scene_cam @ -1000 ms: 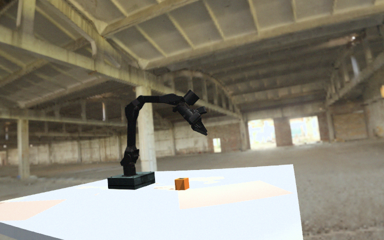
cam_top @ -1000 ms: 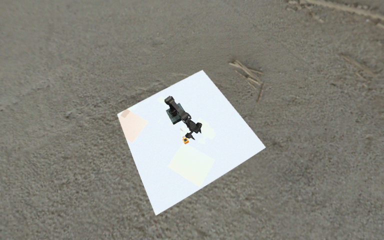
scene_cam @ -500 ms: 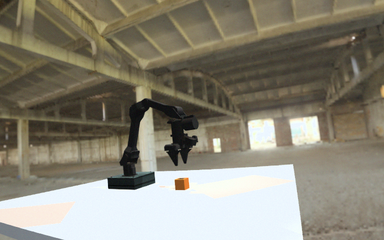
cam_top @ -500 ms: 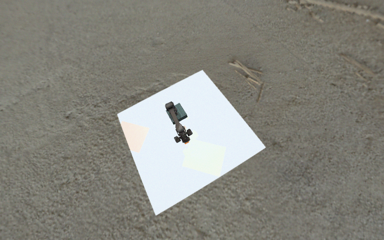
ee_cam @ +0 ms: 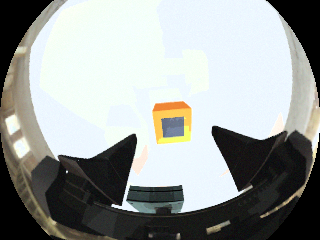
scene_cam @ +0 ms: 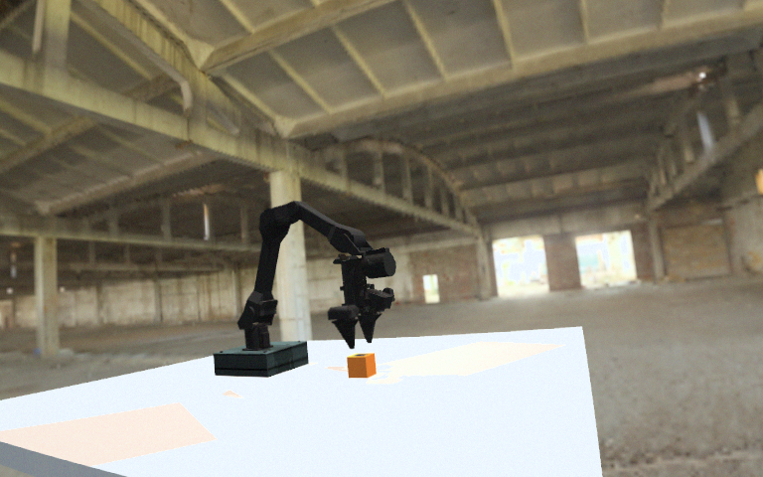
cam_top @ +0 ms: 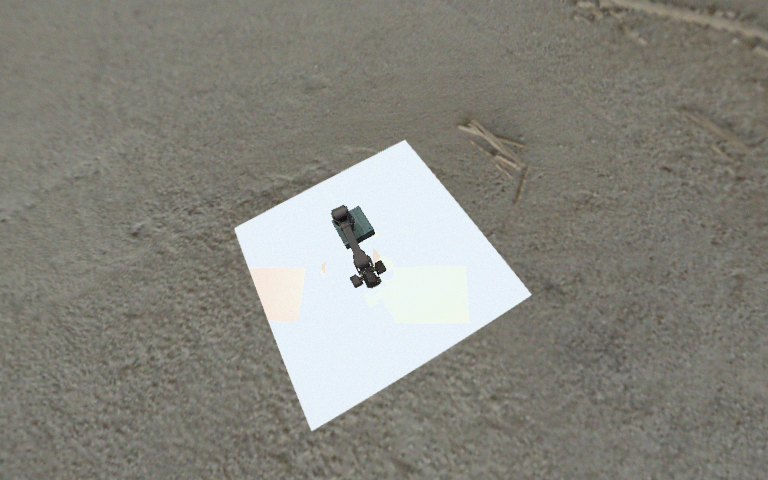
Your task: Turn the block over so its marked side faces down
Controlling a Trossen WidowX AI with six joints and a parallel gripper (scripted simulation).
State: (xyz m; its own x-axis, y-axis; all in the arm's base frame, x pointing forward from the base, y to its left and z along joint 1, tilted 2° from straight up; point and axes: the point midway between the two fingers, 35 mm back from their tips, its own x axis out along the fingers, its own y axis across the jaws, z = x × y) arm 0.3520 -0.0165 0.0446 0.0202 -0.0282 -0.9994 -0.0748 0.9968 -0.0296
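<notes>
Now: the orange block 30 mm below my gripper tip.
</notes>
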